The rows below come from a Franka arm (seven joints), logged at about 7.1 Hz.
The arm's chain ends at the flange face. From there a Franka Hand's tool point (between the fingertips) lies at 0.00 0.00 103.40 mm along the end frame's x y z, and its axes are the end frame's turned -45 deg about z.
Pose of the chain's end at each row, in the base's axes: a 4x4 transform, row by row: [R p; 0 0 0 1], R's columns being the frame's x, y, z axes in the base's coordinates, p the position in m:
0.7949, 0.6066, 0.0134, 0.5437; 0.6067, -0.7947, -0.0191, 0.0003; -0.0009, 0.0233, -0.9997, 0.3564; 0, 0, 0, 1
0.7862, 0.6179, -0.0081, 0.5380; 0.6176, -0.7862, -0.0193, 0.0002; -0.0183, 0.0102, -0.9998, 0.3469; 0, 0, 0, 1
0.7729, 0.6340, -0.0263, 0.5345; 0.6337, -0.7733, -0.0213, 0.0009; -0.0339, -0.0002, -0.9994, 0.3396; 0, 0, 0, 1
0.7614, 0.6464, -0.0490, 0.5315; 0.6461, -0.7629, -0.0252, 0.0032; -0.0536, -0.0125, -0.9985, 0.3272; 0, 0, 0, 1
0.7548, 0.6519, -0.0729, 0.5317; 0.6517, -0.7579, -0.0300, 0.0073; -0.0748, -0.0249, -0.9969, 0.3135; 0, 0, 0, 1
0.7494, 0.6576, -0.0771, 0.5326; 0.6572, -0.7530, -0.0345, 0.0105; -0.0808, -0.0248, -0.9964, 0.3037; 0, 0, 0, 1
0.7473, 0.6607, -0.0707, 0.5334; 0.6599, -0.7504, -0.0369, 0.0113; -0.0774, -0.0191, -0.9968, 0.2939; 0, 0, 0, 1
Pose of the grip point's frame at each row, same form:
0.1331, 0.9910, 0.0134, 0.5451; 0.9909, -0.1329, -0.0191, -0.0017; -0.0171, 0.0158, -0.9997, 0.2530; 0, 0, 0, 1
0.1190, 0.9928, -0.0081, 0.5372; 0.9926, -0.1192, -0.0193, -0.0018; -0.0202, -0.0057, -0.9998, 0.2435; 0, 0, 0, 1
0.0982, 0.9948, -0.0263, 0.5318; 0.9949, -0.0987, -0.0213, -0.0013; -0.0238, -0.0241, -0.9994, 0.2363; 0, 0, 0, 1
0.0813, 0.9955, -0.0490, 0.5264; 0.9963, -0.0826, -0.0252, 0.0006; -0.0291, -0.0467, -0.9985, 0.2240; 0, 0, 0, 1
0.0728, 0.9947, -0.0729, 0.5242; 0.9967, -0.0751, -0.0300, 0.0042; -0.0353, -0.0705, -0.9969, 0.2104; 0, 0, 0, 1
0.0649, 0.9949, -0.0771, 0.5246; 0.9972, -0.0677, -0.0345, 0.0069; -0.0396, -0.0747, -0.9964, 0.2007; 0, 0, 0, 1
0.0612, 0.9956, -0.0707, 0.5261; 0.9972, -0.0640, -0.0369, 0.0075; -0.0412, -0.0682, -0.9968, 0.1908; 0, 0, 0, 1

